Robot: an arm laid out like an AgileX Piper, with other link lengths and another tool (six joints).
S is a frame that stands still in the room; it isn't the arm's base.
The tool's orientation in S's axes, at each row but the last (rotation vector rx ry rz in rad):
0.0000 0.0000 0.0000
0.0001 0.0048 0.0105
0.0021 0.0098 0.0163
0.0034 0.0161 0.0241
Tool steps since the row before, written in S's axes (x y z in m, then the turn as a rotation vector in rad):
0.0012 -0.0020 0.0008 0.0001 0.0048 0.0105
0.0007 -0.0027 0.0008 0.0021 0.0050 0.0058
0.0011 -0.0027 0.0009 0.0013 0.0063 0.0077
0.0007 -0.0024 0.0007 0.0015 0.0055 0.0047
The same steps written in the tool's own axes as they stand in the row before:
0.0012 -0.0020 0.0008 0.0001 0.0048 0.0105
0.0007 -0.0027 0.0008 0.0021 0.0050 0.0058
0.0010 -0.0027 0.0009 0.0013 0.0063 0.0077
0.0006 -0.0024 0.0007 0.0016 0.0055 0.0047

